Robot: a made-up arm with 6 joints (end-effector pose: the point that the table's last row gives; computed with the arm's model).
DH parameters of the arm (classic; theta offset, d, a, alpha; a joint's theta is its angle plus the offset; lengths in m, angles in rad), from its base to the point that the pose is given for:
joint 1: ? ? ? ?
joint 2: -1.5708 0 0.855 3.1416
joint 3: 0 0 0 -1.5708
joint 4: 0 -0.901 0 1.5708
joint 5: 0 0.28 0 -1.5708
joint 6: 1.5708 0 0 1.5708
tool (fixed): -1.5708 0 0 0
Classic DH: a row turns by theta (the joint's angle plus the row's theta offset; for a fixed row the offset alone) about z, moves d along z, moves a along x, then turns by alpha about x.
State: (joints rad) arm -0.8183 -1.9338 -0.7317 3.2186 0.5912 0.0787
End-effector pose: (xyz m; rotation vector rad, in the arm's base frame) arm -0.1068 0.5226 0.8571 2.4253 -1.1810 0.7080
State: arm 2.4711 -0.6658 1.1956 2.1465 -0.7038 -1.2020
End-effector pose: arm 0.6977 -0.7478 1.7963 1.4861 -0.4702 0.5958
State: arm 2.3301 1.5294 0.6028 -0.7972 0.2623 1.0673
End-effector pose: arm -0.7084 1.0306 -0.4773 -1.0283 -0.0180 2.0971
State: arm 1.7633 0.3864 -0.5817 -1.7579 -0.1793 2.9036
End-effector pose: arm -0.1671 0.5852 0.2218 -1.4779 -0.3606 2.1502
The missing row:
joint 1: 0 0.328 0 -1.5708
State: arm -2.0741 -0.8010 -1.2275 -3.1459 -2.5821 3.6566
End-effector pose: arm 0.1455 -0.3162 0.5514 -2.4364 -1.0108 -1.5623
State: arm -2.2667 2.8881 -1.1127 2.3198 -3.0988 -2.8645
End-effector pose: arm 0.4856 0.2840 0.0488 0.3278 1.4176 -1.4511
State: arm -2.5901 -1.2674 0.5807 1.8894 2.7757 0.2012
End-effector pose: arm 1.1689 0.6161 1.3772 -1.7943 1.4950 1.5136
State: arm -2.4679 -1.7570 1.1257 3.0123 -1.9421 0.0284
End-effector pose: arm 1.5178 0.8563 0.3655 -0.5250 1.6379 0.6574
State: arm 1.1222 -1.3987 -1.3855 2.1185 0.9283 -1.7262
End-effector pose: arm -0.1074 0.1132 0.7253 -0.5486 0.0753 1.9706
